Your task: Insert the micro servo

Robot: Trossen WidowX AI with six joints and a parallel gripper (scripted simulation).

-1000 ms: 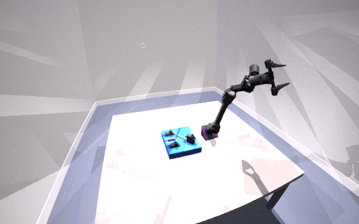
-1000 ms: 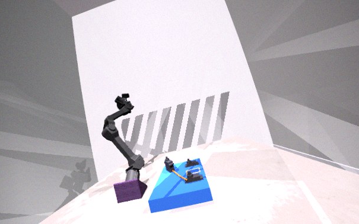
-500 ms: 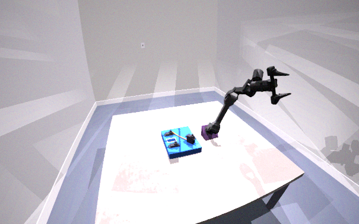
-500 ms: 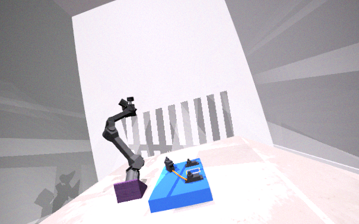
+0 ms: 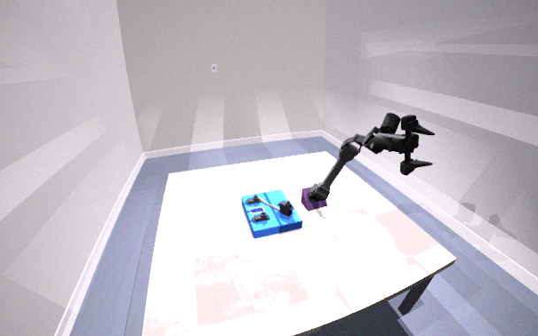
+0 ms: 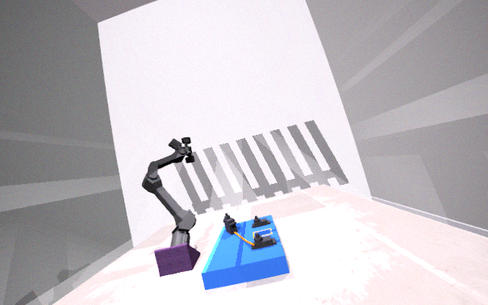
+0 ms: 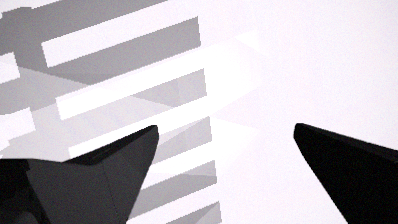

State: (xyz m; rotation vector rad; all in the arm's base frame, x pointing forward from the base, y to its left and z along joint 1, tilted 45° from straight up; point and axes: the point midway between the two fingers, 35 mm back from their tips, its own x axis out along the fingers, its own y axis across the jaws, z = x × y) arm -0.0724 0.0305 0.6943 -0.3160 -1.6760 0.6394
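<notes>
The blue deck is 31 cm ahead of my gripper tip, 53 cm to the right of it and 51 cm below it.
</notes>
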